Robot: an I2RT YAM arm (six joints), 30 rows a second.
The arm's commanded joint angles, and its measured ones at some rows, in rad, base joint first. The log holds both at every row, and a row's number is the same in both.
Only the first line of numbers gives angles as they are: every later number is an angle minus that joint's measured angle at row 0.
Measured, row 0:
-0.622 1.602 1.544 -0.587 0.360 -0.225
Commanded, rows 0 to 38:
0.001 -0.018 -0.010 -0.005 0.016 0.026
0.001 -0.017 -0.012 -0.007 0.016 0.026
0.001 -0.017 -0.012 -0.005 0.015 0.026
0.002 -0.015 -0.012 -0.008 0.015 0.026
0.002 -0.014 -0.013 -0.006 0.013 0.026
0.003 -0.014 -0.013 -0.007 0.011 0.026
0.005 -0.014 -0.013 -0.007 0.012 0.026
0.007 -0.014 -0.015 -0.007 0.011 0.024
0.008 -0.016 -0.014 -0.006 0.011 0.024
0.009 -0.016 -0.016 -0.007 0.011 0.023
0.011 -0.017 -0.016 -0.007 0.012 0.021
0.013 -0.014 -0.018 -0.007 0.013 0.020
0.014 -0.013 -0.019 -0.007 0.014 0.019
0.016 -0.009 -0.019 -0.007 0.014 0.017
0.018 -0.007 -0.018 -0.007 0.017 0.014
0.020 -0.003 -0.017 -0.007 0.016 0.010
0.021 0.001 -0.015 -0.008 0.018 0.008
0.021 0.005 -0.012 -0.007 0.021 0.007
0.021 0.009 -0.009 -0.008 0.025 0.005
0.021 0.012 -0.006 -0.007 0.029 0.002
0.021 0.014 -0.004 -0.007 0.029 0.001
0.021 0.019 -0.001 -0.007 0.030 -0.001
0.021 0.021 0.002 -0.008 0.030 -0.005
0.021 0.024 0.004 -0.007 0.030 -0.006
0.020 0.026 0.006 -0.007 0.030 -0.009
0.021 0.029 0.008 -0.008 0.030 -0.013
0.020 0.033 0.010 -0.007 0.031 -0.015
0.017 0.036 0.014 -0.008 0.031 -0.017
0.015 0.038 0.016 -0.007 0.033 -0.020
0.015 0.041 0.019 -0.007 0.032 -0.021
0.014 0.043 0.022 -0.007 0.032 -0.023
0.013 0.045 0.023 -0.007 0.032 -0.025
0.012 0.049 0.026 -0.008 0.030 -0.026
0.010 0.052 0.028 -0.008 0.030 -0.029
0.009 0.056 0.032 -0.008 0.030 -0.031
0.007 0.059 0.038 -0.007 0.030 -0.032
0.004 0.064 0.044 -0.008 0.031 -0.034
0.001 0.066 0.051 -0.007 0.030 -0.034
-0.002 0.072 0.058 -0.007 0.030 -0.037
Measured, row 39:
0.009 0.053 0.019 -0.014 0.012 -0.016
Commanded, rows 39 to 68:
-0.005 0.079 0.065 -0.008 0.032 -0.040
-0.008 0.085 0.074 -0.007 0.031 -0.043
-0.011 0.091 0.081 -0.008 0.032 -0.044
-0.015 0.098 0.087 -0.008 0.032 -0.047
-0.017 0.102 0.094 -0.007 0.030 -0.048
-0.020 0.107 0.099 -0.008 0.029 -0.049
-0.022 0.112 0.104 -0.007 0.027 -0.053
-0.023 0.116 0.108 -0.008 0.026 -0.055
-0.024 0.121 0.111 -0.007 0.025 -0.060
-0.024 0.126 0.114 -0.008 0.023 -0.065
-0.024 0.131 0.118 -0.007 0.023 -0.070
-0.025 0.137 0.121 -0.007 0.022 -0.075
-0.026 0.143 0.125 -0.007 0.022 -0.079
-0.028 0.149 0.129 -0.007 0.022 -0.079
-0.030 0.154 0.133 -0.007 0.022 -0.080
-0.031 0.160 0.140 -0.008 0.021 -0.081
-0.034 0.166 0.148 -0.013 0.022 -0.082
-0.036 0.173 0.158 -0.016 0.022 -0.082
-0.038 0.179 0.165 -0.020 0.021 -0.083
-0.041 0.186 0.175 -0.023 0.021 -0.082
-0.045 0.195 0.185 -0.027 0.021 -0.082
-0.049 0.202 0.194 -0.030 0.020 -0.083
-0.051 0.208 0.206 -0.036 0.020 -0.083
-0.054 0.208 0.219 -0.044 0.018 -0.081
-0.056 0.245 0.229 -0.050 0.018 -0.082
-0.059 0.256 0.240 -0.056 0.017 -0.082
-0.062 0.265 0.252 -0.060 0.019 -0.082
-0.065 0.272 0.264 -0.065 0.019 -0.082
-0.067 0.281 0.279 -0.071 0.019 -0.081
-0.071 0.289 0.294 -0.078 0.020 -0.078
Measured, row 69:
-0.061 0.266 0.252 -0.044 0.012 -0.069
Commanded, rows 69 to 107:
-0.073 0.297 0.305 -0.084 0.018 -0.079
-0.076 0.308 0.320 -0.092 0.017 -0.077
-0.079 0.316 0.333 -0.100 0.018 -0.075
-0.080 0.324 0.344 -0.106 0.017 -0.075
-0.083 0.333 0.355 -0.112 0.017 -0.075
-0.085 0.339 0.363 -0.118 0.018 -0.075
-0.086 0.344 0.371 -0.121 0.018 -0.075
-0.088 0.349 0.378 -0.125 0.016 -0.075
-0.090 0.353 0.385 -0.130 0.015 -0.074
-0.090 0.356 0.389 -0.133 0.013 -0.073
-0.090 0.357 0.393 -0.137 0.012 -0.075
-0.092 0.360 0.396 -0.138 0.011 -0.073
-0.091 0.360 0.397 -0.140 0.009 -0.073
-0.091 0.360 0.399 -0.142 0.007 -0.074
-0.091 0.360 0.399 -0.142 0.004 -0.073
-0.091 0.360 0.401 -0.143 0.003 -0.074
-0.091 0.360 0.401 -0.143 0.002 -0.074
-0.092 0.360 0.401 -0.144 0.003 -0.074
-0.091 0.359 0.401 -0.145 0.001 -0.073
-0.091 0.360 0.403 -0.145 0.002 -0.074
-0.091 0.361 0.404 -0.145 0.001 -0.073
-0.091 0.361 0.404 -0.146 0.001 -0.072
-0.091 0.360 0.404 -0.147 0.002 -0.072
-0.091 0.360 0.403 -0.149 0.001 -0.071
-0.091 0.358 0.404 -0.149 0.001 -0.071
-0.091 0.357 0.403 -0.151 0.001 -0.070
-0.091 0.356 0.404 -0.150 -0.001 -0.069
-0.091 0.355 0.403 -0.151 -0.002 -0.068
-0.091 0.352 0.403 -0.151 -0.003 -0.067
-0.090 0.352 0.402 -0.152 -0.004 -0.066
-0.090 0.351 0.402 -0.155 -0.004 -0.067
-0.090 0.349 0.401 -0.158 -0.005 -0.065
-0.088 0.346 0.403 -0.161 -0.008 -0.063
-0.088 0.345 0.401 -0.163 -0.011 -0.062
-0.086 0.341 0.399 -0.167 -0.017 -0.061
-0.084 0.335 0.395 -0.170 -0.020 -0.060
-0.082 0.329 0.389 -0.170 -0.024 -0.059
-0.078 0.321 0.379 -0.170 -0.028 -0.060
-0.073 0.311 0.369 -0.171 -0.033 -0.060
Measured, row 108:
-0.083 0.356 0.375 -0.174 -0.001 -0.064
